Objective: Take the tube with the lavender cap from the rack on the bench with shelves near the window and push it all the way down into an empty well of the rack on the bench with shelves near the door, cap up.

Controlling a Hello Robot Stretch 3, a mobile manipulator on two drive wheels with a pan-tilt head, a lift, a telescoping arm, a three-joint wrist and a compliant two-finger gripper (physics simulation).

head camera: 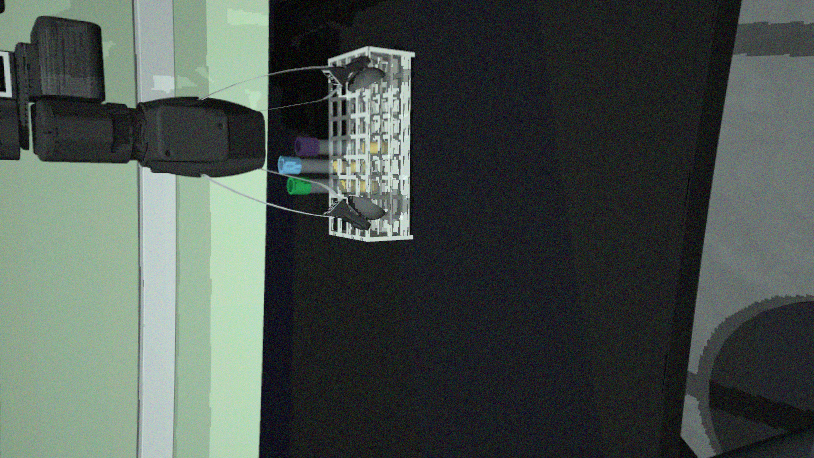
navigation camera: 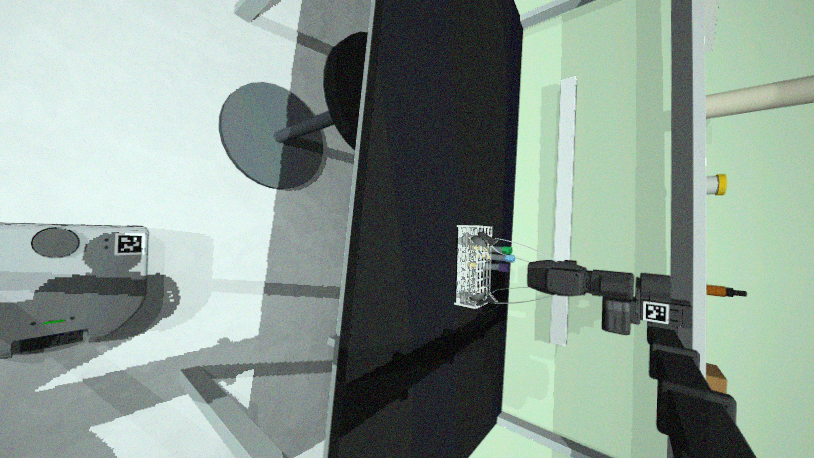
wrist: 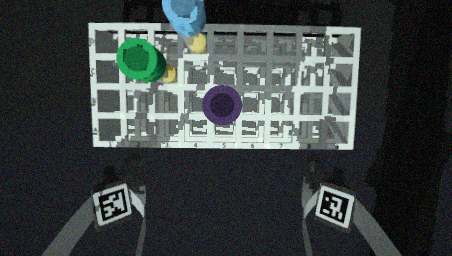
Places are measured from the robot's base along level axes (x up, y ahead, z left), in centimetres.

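Where they show: gripper, between the fingertips: [head camera: 381,145] [navigation camera: 471,267]; robot's base, origin of its link: [navigation camera: 57,241].
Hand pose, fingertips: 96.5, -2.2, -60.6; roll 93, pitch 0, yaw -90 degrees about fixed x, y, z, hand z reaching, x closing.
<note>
Things, the pixels of their top centre, and the offset from my fingertips, as dx, dy, dz. "*": a spot on its surface instead. Level surfaces: height alone.
- tube with the lavender cap, a spot on its surface: [head camera: 307,146] [navigation camera: 503,268] * +6.2, +0.2, -4.2
- white wire rack, centre of its top: [head camera: 347,147] [navigation camera: 484,265] +0.6, +0.0, -6.4
- light-blue-capped tube, a spot on its surface: [head camera: 289,165] [navigation camera: 510,258] * +6.2, +2.1, -8.8
- green-capped tube, a spot on its surface: [head camera: 298,185] [navigation camera: 507,250] * +6.3, +4.1, -6.3
- black bench top, height of its surface: dx -5.1
- yellow-capped bottle, a spot on its surface: [navigation camera: 721,184] * +45.7, +21.0, -33.2
- round stool base, centre of its top: [navigation camera: 279,137] -93.5, +48.2, -0.3
The tube with the lavender cap [head camera: 307,146] [navigation camera: 503,267] [wrist: 222,105] stands upright, cap up, in the white wire rack [head camera: 406,142] [wrist: 224,146] on the black bench. In the wrist view it is at row B, column 5. A light-blue-capped tube [head camera: 289,165] [navigation camera: 510,258] [wrist: 185,15] and a green-capped tube [head camera: 298,185] [navigation camera: 506,250] [wrist: 137,59] stand in the same rack. My gripper [head camera: 367,143] [wrist: 224,170] is open and empty. In the wrist view its fingers are on the column-number side of the rack. The other rack cannot be made out.
The black bench top [head camera: 512,284] [navigation camera: 432,142] bears the rack. Behind it are a green wall and a long white strip [navigation camera: 564,170]. A grey shelf edge [navigation camera: 681,142] runs near my wrist, with a yellow-capped bottle [navigation camera: 721,184] beyond. A round stool base [navigation camera: 250,136] stands on the floor.
</note>
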